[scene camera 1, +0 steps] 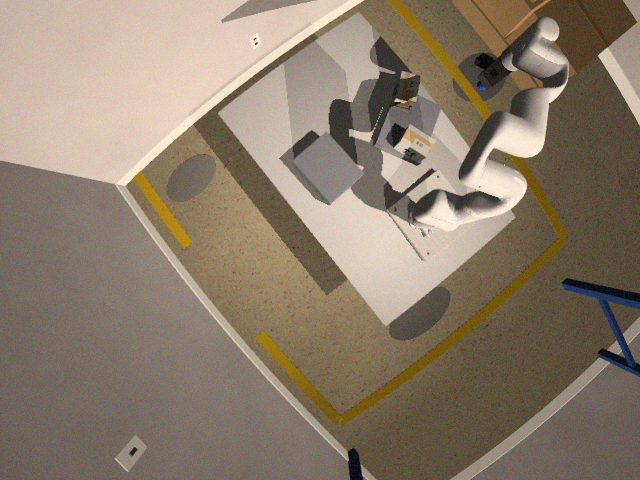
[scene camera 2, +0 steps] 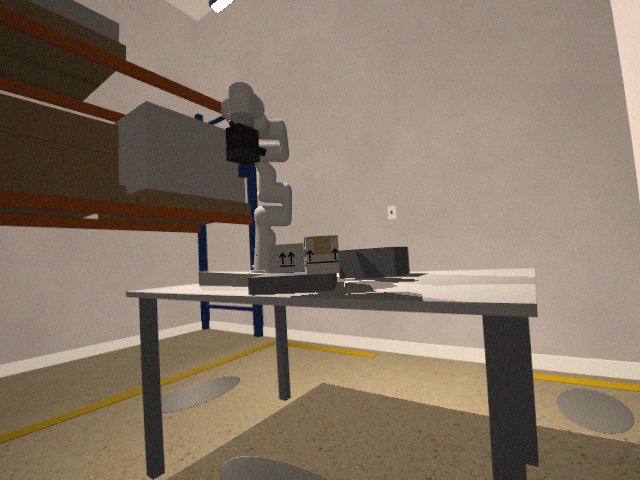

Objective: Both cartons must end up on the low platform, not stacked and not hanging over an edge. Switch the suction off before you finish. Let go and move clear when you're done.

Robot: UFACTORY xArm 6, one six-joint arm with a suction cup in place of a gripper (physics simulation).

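Pixels of known places: end effector, tool point: (scene camera 1: 481, 85) (scene camera 2: 244, 176); arm's base, origin of the base link: (scene camera 2: 264, 272).
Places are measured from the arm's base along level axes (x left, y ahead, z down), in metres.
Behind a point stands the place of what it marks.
Observation:
The low grey platform (scene camera 1: 428, 112) {x -0.270, y 0.451, z -0.009 m} (scene camera 2: 292, 284) {x -0.269, y 0.547, z 0.016 m} lies on the table. One carton (scene camera 1: 407, 88) {x -0.165, y 0.563, z -0.114 m} (scene camera 2: 321, 254) {x -0.221, y 0.620, z -0.062 m} stands upright at its upper end in scene camera 1. In scene camera 2 this carton's right side is about level with the platform's right end; I cannot tell if it overhangs. The other carton (scene camera 1: 416, 142) {x -0.086, y 0.327, z -0.110 m} (scene camera 2: 289, 258) {x -0.132, y 0.364, z -0.058 m} is upright and appears to stand at the platform's lower end, apart from the first and not stacked; its base is hidden in scene camera 2. My suction gripper (scene camera 1: 481, 85) (scene camera 2: 242, 161) is open, holds nothing and hangs high, well clear of both cartons.
A grey box (scene camera 1: 328, 166) {x 0.308, y 0.401, z -0.081 m} (scene camera 2: 373, 262) {x 0.222, y 0.460, z -0.022 m} stands farther along the table (scene camera 1: 361, 258) {x 0.343, y -0.049, z 0.039 m} (scene camera 2: 480, 291) {x -0.109, y 0.988, z 0.039 m}. The robot's base plate (scene camera 1: 427, 251) {x 0.039, y -0.158, z -0.002 m} (scene camera 2: 222, 279) {x -0.220, y 0.023, z 0.012 m} is beside the platform. Racking with orange beams (scene camera 2: 170, 85) holds large boxes near the raised arm.

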